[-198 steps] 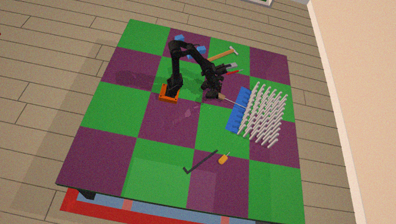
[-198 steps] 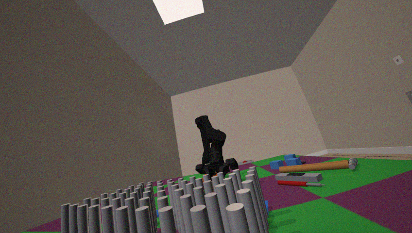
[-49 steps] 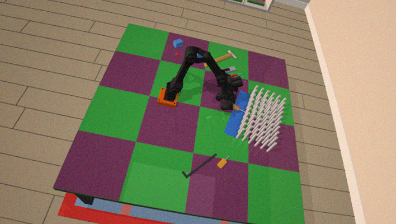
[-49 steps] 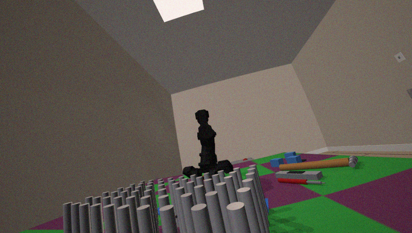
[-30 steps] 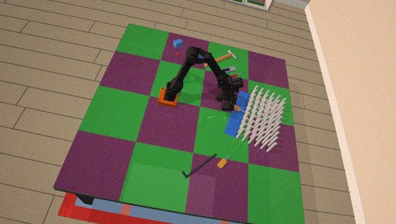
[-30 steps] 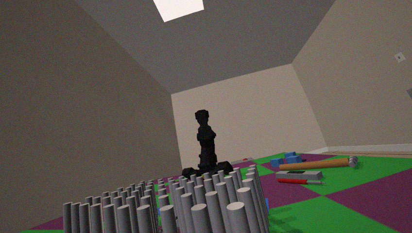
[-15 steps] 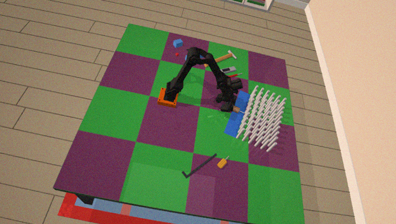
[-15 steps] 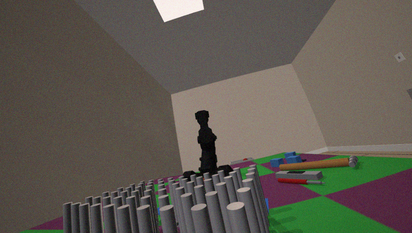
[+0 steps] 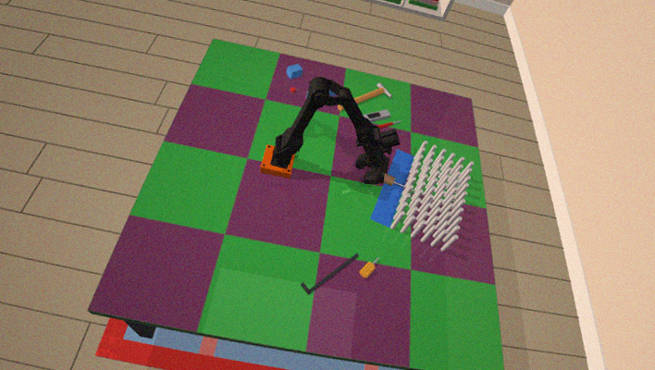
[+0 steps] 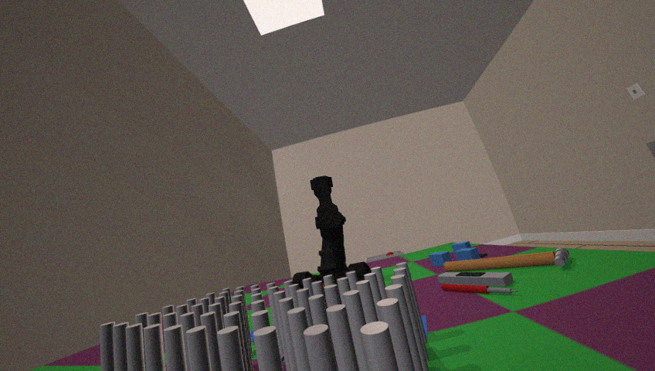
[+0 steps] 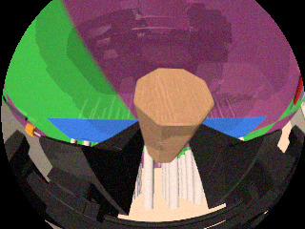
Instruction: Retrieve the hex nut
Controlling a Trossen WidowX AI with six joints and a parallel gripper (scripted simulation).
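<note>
My gripper tip is 5 cm short of the blue taped strip, 1 cm to the left of it and 1 cm above it. From my gripper tip the other things lie so: grey block: 7 cm behind, 32 cm to the left; then hex nut: 20 cm ahead, 4 cm to the right, 1 cm below; then red screwdriver: 1 cm ahead, 31 cm to the left.
</note>
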